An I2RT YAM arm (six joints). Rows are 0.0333 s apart.
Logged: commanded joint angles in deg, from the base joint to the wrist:
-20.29, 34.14, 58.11, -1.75, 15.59, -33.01
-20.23, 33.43, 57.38, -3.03, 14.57, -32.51
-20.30, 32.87, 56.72, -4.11, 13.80, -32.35
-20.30, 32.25, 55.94, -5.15, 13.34, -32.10
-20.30, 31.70, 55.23, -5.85, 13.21, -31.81
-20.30, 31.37, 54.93, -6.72, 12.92, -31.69
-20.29, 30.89, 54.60, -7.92, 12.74, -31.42
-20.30, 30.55, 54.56, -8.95, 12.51, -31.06
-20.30, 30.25, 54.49, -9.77, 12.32, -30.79
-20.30, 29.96, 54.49, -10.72, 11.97, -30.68
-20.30, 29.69, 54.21, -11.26, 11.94, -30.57
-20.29, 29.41, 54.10, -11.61, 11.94, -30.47
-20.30, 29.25, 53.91, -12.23, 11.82, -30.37
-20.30, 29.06, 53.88, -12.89, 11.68, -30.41
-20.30, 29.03, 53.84, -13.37, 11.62, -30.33
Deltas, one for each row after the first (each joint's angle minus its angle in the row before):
0.06, -0.71, -0.73, -1.28, -1.02, 0.50
-0.07, -0.56, -0.66, -1.08, -0.77, 0.16
0.00, -0.62, -0.78, -1.04, -0.46, 0.25
0.00, -0.55, -0.71, -0.70, -0.13, 0.29
0.00, -0.33, -0.30, -0.87, -0.29, 0.12
0.01, -0.48, -0.33, -1.20, -0.18, 0.27
-0.01, -0.34, -0.04, -1.03, -0.23, 0.36
0.00, -0.30, -0.07, -0.82, -0.19, 0.27
0.00, -0.29, 0.00, -0.95, -0.35, 0.11
0.00, -0.27, -0.28, -0.54, -0.03, 0.11
0.01, -0.28, -0.11, -0.35, 0.00, 0.10
-0.01, -0.16, -0.19, -0.62, -0.12, 0.10
0.00, -0.19, -0.03, -0.66, -0.14, -0.04
0.00, -0.03, -0.04, -0.48, -0.06, 0.08

